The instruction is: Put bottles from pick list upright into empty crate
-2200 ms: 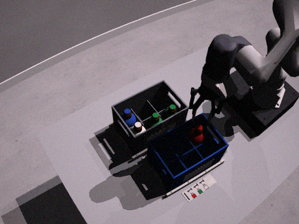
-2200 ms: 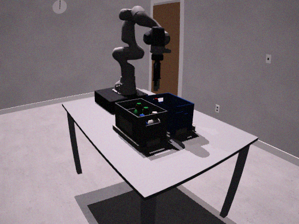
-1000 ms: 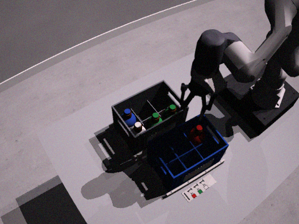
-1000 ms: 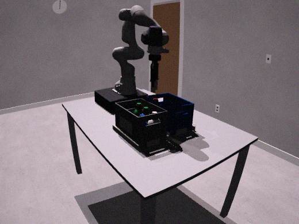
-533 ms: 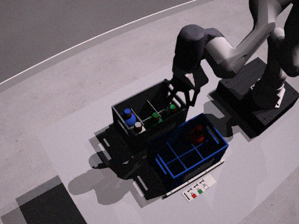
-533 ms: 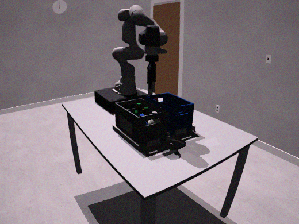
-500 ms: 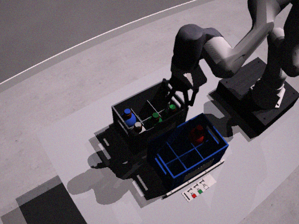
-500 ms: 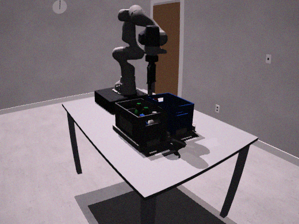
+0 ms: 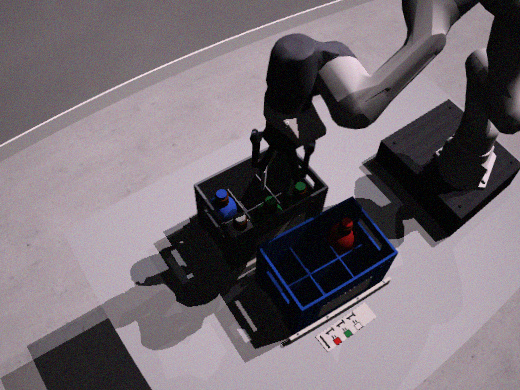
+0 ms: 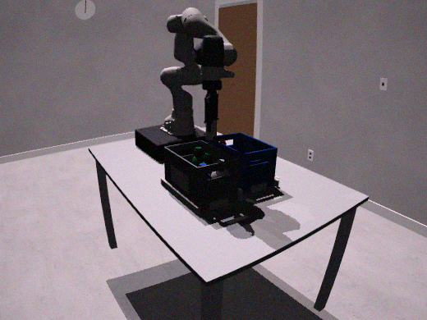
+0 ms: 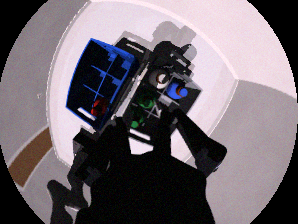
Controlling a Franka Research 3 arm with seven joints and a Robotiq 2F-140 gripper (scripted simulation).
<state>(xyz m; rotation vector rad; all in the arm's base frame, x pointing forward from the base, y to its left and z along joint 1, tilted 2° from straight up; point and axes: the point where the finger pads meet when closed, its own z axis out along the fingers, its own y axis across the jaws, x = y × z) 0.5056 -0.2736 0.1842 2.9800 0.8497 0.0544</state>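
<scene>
Right now the black crate is 17 cm below my hand, 5 cm to the right of it and 1 cm behind it. From my hand the other things lie so: white-labelled bottle: 17 cm below, 9 cm ahead, 3 cm to the right; blue-label bottle: 17 cm below, 11 cm to the right, 7 cm ahead; red-label bottle: 17 cm below, 16 cm to the left, 8 cm behind.
</scene>
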